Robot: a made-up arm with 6 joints. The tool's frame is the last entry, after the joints. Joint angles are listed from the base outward. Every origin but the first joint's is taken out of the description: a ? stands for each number. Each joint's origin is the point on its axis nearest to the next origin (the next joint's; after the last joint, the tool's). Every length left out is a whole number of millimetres.
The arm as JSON. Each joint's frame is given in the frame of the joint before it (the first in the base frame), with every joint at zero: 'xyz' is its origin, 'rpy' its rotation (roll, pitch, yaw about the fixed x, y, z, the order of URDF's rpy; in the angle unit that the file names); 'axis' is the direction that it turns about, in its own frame. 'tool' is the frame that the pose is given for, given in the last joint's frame.
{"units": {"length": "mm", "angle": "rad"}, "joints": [
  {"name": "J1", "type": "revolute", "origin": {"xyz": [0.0, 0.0, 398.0], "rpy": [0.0, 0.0, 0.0]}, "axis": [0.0, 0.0, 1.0]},
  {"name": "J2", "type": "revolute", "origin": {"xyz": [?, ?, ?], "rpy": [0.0, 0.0, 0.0]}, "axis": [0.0, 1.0, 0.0]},
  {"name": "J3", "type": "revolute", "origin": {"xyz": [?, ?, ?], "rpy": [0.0, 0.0, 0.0]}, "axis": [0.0, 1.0, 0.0]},
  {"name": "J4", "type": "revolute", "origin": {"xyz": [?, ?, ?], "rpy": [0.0, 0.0, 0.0]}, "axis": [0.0, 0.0, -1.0]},
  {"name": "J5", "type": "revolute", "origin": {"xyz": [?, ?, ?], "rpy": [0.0, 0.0, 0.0]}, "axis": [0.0, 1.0, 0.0]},
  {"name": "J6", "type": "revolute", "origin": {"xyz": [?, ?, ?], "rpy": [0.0, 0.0, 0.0]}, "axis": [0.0, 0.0, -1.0]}
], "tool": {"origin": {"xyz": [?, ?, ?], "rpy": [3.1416, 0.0, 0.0]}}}
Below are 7 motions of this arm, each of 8 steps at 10 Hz.
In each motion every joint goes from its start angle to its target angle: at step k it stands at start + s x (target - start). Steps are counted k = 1, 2, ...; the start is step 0. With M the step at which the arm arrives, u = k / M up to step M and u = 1 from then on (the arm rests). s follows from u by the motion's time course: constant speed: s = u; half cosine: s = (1 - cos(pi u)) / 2; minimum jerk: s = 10 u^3 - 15 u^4 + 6 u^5.
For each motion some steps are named. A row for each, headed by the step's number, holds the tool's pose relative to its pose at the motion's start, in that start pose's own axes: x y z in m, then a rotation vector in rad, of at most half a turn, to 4 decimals.
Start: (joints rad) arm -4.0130 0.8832 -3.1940 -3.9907 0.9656 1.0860
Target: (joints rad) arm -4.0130 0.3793 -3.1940 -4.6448 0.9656 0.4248
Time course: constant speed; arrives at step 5
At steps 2, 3, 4, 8:
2: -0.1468 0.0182 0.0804 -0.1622 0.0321 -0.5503
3: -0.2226 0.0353 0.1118 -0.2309 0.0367 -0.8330
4: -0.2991 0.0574 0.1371 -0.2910 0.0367 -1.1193
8: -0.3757 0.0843 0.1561 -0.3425 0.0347 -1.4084

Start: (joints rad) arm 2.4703 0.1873 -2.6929 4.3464 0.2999 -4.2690
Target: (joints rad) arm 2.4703 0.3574 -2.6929 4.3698 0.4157 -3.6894
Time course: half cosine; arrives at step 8
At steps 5, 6, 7, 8:
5: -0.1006 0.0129 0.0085 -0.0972 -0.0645 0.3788
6: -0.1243 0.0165 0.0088 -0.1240 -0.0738 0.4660
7: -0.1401 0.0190 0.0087 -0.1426 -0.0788 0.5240
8: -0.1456 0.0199 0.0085 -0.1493 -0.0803 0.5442

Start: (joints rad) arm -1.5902 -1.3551 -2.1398 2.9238 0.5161 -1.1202
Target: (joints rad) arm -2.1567 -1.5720 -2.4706 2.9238 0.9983 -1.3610
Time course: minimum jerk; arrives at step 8
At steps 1, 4, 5, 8:
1: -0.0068 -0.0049 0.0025 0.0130 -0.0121 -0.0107
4: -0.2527 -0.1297 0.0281 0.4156 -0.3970 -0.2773
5: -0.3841 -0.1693 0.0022 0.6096 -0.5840 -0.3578
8: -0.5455 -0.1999 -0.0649 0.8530 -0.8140 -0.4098

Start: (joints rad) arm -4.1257 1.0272 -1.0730 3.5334 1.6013 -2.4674
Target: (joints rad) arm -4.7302 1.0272 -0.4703 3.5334 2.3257 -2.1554
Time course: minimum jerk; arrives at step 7
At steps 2, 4, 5, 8:
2: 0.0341 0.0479 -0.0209 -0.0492 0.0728 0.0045
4: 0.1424 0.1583 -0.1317 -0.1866 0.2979 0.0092
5: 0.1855 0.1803 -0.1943 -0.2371 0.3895 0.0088
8: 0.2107 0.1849 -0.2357 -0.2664 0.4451 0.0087

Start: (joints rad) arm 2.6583 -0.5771 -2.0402 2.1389 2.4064 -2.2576
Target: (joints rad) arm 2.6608 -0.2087 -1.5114 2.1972 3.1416 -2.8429
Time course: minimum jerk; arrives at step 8
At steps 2, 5, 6, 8:
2: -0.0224 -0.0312 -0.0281 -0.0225 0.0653 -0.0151
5: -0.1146 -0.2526 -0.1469 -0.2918 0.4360 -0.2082
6: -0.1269 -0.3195 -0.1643 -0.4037 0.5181 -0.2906
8: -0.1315 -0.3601 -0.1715 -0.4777 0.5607 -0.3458

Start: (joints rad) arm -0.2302 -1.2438 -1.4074 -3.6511 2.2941 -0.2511
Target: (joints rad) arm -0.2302 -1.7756 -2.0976 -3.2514 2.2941 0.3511
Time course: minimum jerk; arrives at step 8
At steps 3, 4, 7, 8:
3: -0.0186 -0.0802 0.1737 0.0347 -0.3003 -0.0184
4: -0.0782 -0.1401 0.3118 0.0401 -0.5578 -0.0176
7: -0.3248 -0.2341 0.5493 -0.0396 -1.1359 0.0197
8: -0.3352 -0.2362 0.5550 -0.0447 -1.1554 0.0215

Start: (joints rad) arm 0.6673 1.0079 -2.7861 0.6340 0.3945 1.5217
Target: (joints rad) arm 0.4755 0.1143 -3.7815 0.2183 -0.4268 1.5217
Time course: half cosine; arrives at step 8
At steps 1, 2, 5, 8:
1: -0.0236 -0.0398 -0.0311 0.0949 -0.0227 -0.0298
2: -0.0900 -0.1384 -0.1357 0.3676 -0.0871 -0.1109
5: -0.3326 -0.2076 -0.8244 1.7708 -0.4438 -0.4410
8: -0.3504 0.0393 -1.1214 2.5685 -0.7135 -0.5601

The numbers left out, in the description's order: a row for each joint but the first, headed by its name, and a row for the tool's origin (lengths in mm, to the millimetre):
J2: 0.0 0.0 0.0
J3: 64.0 0.0 340.0
J4: 95.0 0.0 -419.0
J5: 0.0 0.0 0.0
J6: 78.0 0.0 -100.0
tool: 0.0 0.0 0.0

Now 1 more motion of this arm.
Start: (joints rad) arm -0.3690 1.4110 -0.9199 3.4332 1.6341 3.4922
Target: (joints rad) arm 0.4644 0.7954 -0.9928 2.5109 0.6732 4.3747
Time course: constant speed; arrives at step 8
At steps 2, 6, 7, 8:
2: 0.0181 -0.1177 0.0103 0.3509 -0.2326 0.1425
6: 0.0541 -0.3291 -0.0801 0.8303 -0.7988 0.0412
7: 0.0655 -0.3715 -0.1178 0.8966 -0.9122 -0.0571
8: 0.0789 -0.4101 -0.1593 0.9449 -0.9975 -0.1745

